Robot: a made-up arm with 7 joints. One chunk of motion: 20 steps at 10 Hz.
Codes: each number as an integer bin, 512 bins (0 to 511) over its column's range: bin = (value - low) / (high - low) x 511, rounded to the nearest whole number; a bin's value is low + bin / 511 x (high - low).
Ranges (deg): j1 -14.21..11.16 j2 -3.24..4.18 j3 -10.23..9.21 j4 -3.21..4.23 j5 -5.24..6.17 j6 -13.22..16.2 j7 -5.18..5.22
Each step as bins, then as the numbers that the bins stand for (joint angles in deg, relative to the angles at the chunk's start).
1 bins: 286 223 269 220 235 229 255
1 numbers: -0.01 0.00 0.00 -0.01 0.01 -0.04 0.01
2 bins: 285 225 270 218 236 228 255
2 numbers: -0.06 0.03 0.04 -0.04 0.03 -0.09 0.01
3 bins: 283 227 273 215 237 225 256
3 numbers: -0.16 0.06 0.16 -0.08 0.05 -0.27 0.03
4 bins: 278 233 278 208 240 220 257
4 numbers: -0.41 0.14 0.35 -0.18 0.12 -0.55 0.05
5 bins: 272 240 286 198 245 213 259
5 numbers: -0.71 0.24 0.65 -0.33 0.23 -0.96 0.09
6 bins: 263 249 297 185 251 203 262
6 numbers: -1.15 0.38 1.07 -0.52 0.36 -1.53 0.15
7 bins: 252 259 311 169 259 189 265
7 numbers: -1.70 0.52 1.60 -0.75 0.54 -2.34 0.21
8 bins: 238 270 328 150 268 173 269
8 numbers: -2.39 0.68 2.25 -1.03 0.74 -3.26 0.29
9 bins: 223 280 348 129 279 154 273
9 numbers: -3.14 0.83 3.01 -1.33 0.99 -4.35 0.38
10 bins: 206 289 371 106 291 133 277
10 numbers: -3.98 0.96 3.88 -1.67 1.26 -5.56 0.46
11 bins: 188 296 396 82 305 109 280
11 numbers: -4.88 1.06 4.84 -2.02 1.57 -6.94 0.52
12 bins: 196 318 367 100 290 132 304
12 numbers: -4.48 1.38 3.73 -1.75 1.24 -5.62 1.01
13 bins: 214 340 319 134 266 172 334
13 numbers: -3.59 1.70 1.91 -1.26 0.70 -3.32 1.62
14 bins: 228 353 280 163 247 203 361
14 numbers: -2.89 1.89 0.42 -0.84 0.28 -1.53 2.17
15 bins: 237 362 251 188 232 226 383
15 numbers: -2.44 2.02 -0.68 -0.47 -0.06 -0.21 2.61
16 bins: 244 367 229 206 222 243 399
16 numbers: -2.10 2.09 -1.52 -0.21 -0.28 0.77 2.94
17 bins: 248 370 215 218 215 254 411
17 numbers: -1.90 2.13 -2.05 -0.04 -0.44 1.40 3.18
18 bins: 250 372 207 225 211 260 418
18 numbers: -1.80 2.16 -2.36 0.07 -0.53 1.75 3.33
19 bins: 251 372 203 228 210 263 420
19 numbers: -1.75 2.16 -2.51 0.11 -0.55 1.92 3.37
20 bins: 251 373 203 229 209 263 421
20 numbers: -1.75 2.18 -2.51 0.12 -0.57 1.92 3.39
